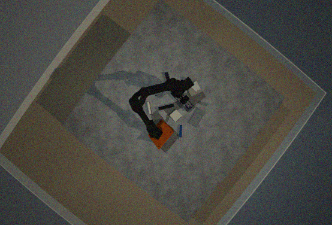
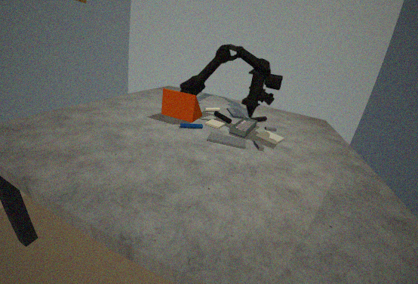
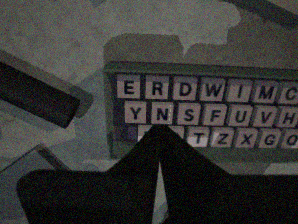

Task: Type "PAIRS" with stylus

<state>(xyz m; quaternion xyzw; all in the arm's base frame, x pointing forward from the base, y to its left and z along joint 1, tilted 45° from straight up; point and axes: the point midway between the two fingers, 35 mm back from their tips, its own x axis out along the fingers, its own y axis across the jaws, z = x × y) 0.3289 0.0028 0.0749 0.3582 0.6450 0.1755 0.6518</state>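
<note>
My gripper tip is now 26 cm past the blue stylus, 21 cm to the left of it and 3 cm above it. The rest, counted from my gripper tip: cream pad: 15 cm behind, 9 cm to the right, 4 cm below; then white pad: 10 cm to the right, 10 cm ahead, 4 cm below.
</note>
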